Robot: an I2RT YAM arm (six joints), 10 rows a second.
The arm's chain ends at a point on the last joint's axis. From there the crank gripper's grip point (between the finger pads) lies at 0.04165 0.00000 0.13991 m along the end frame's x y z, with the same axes.
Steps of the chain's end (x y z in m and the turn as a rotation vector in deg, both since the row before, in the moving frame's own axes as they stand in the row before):
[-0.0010 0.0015 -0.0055 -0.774 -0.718 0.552]
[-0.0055 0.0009 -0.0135 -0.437 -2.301 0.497]
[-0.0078 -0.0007 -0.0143 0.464 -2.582 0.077]
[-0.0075 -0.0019 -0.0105 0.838 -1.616 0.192]
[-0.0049 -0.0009 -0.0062 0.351 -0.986 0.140]
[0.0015 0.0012 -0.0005 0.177 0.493 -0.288]
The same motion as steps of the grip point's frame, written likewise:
[-0.0028 0.0038 -0.0050 -0.774 -0.718 0.552]
[-0.0112 0.0023 -0.0119 -0.437 -2.301 0.497]
[-0.0141 -0.0018 -0.0126 0.464 -2.582 0.077]
[-0.0115 -0.0038 -0.0094 0.838 -1.616 0.192]
[-0.0073 -0.0017 -0.0055 0.351 -0.986 0.140]
[0.0027 0.0006 -0.0009 0.177 0.493 -0.288]

